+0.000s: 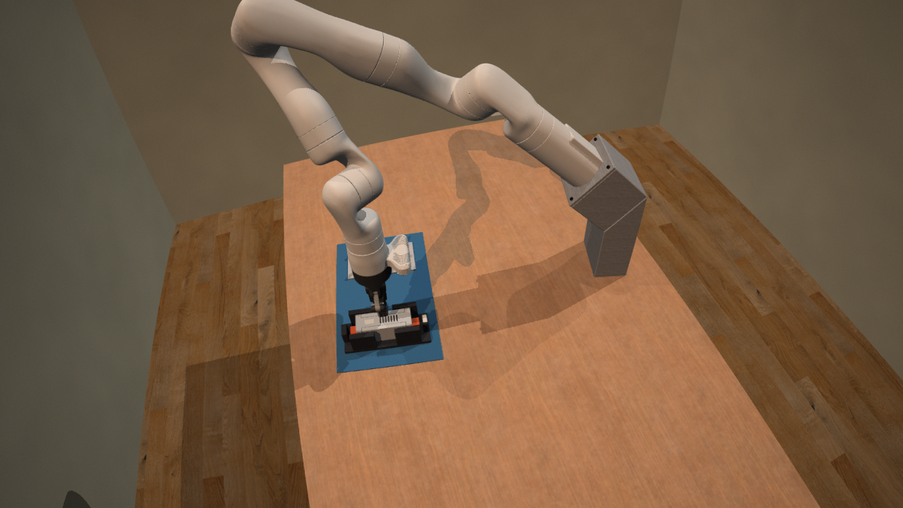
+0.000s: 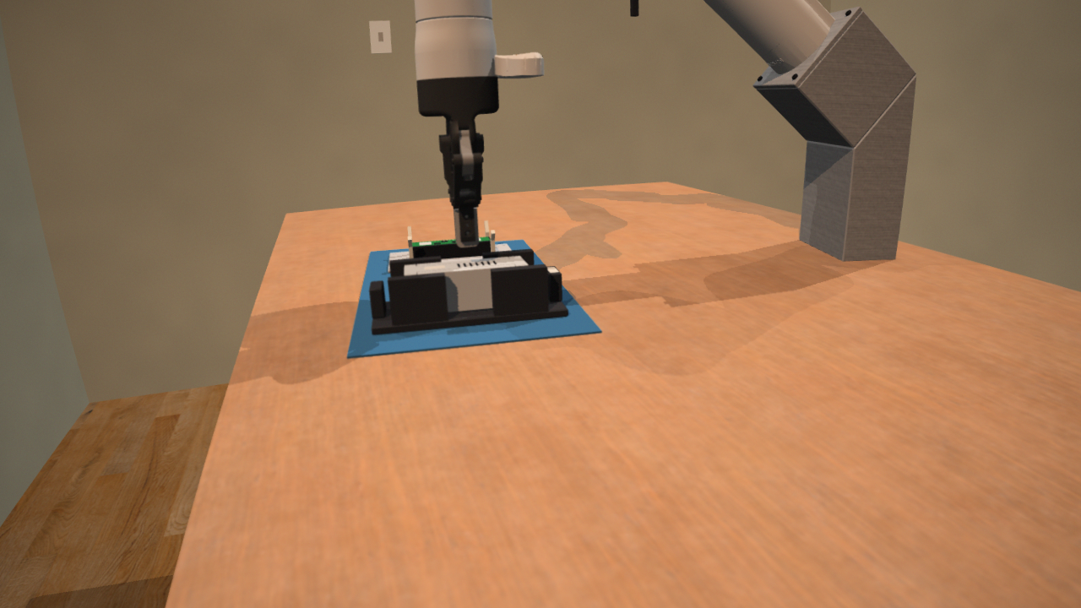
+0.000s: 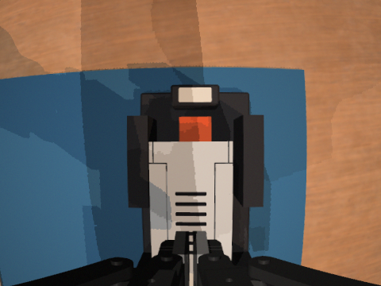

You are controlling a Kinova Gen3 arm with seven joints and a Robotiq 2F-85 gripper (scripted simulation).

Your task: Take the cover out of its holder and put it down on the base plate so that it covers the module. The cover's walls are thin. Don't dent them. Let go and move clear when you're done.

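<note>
My hand is 6 cm above the light grey cover.
</note>
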